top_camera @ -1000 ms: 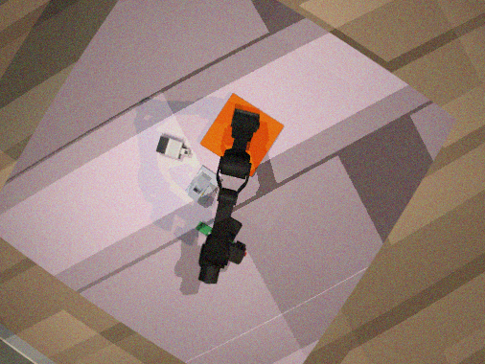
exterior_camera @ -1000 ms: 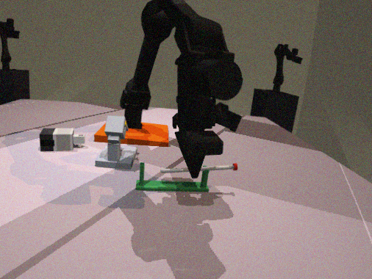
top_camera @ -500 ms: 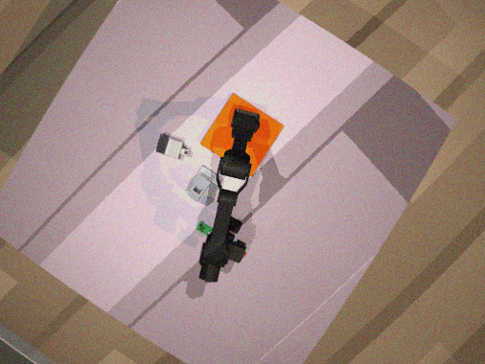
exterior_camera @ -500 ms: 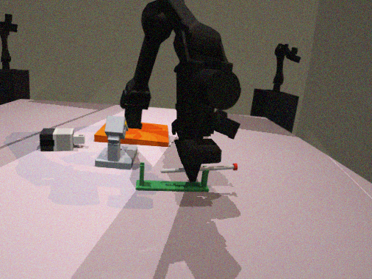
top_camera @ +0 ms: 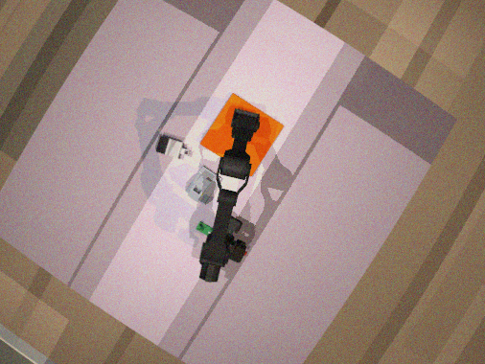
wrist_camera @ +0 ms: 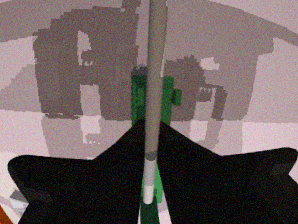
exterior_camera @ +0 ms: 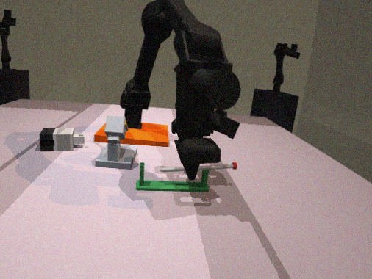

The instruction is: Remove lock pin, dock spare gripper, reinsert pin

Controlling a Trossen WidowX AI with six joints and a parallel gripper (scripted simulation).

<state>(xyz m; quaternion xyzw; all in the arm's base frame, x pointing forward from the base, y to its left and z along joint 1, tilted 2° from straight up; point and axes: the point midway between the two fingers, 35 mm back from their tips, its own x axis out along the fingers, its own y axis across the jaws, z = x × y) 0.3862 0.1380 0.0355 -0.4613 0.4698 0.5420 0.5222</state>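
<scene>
The green rack lies 40 mm to the right of my gripper tip and 10 mm above it. The rest, counted from my gripper tip: grey mount 110 mm behind, 160 mm to the right, 30 mm above; then spare gripper 190 mm behind, 310 mm to the right.
</scene>
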